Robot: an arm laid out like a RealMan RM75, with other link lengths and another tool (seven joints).
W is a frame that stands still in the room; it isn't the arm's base.
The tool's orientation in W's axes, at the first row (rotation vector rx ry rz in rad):
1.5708 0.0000 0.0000
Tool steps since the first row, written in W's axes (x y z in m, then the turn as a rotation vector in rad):
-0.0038 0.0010 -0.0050 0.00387 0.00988 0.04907
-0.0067 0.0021 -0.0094 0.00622 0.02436 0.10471
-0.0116 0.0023 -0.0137 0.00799 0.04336 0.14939
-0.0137 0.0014 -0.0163 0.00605 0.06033 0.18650
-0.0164 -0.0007 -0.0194 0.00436 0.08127 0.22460
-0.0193 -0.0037 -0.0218 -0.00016 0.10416 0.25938
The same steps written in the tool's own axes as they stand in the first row. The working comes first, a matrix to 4 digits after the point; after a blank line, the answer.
The tool's axes in the first row as the columns of a matrix, in W's axes (used below as rounded here):
1.0000 0.0000 0.0000
0.0000 0.0000 -1.0000
0.0000 1.0000 0.0000

-0.0038 -0.0050 -0.0010 0.00387 0.04907 -0.00988
-0.0067 -0.0094 -0.0021 0.00622 0.10471 -0.02436
-0.0116 -0.0137 -0.0023 0.00799 0.14939 -0.04336
-0.0137 -0.0163 -0.0014 0.00605 0.18650 -0.06033
-0.0164 -0.0194 0.0007 0.00436 0.22460 -0.08127
-0.0193 -0.0218 0.0037 -0.00016 0.25938 -0.10416

